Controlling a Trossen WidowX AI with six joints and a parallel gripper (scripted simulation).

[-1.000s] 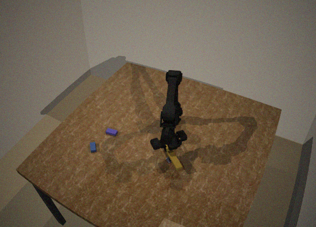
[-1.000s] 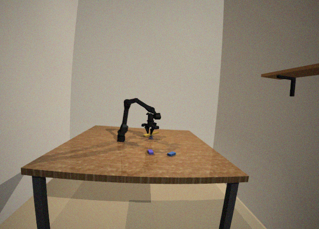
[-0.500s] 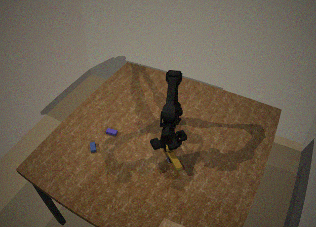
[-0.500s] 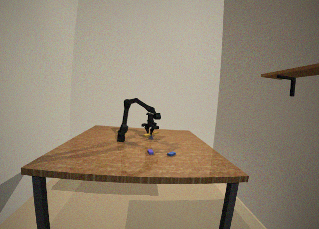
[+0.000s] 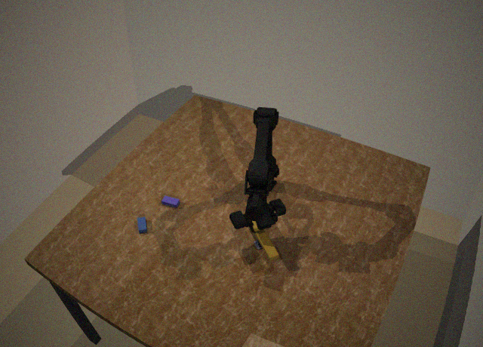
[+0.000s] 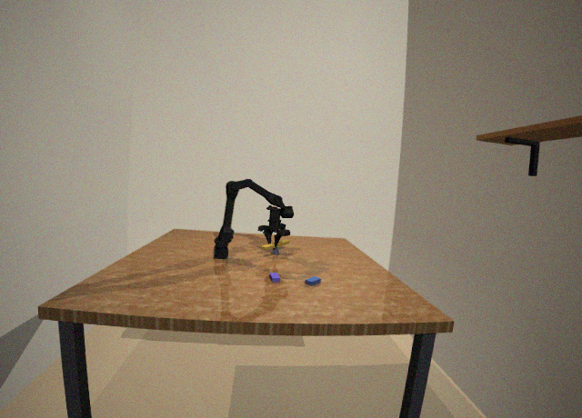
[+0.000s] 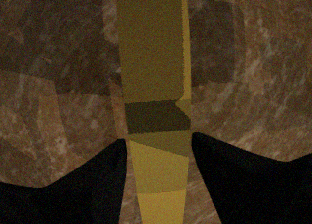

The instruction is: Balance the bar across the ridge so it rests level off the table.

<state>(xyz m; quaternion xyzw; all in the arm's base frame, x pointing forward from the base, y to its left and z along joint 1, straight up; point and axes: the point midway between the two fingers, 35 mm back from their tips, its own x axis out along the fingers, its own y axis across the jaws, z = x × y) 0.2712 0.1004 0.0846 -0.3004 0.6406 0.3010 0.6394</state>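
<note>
My gripper tip is now 20 mm to the right of the yellow bar and 20 mm short of it. Also, from my gripper tip: blue block 410 mm to the right, 160 mm ahead, 40 mm below; then purple block 390 mm to the right, 40 mm below.
</note>
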